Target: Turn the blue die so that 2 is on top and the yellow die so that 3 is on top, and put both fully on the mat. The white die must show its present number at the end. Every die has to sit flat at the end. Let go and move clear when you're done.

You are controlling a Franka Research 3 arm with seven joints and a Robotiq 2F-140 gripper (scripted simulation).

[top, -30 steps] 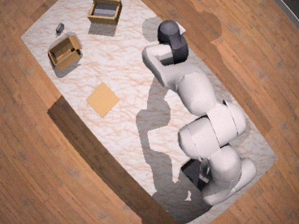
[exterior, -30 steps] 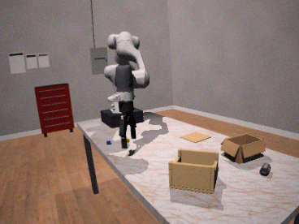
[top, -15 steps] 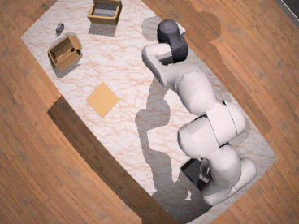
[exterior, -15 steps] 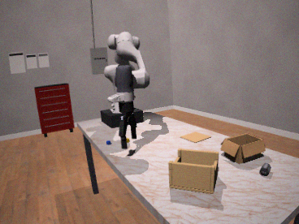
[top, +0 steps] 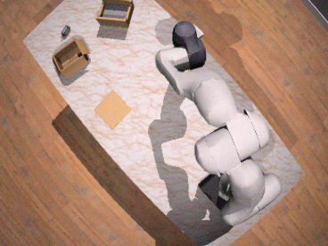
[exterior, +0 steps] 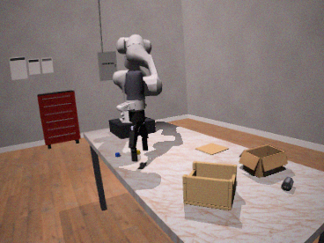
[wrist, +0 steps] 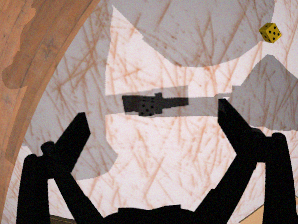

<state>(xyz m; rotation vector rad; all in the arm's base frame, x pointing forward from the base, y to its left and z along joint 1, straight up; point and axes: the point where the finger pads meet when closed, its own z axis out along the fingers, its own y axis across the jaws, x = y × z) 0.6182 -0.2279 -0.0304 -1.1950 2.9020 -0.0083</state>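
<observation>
Now: hand 1 cm short of the white die and 6 cm above it. Also, from my hand: yellow die 17 cm behind, 6 cm to the left, 6 cm below; wooden crate 42 cm ahead, 8 cm to the left, 2 cm below; blue die 21 cm behind, 5 cm to the right, 6 cm below.
</observation>
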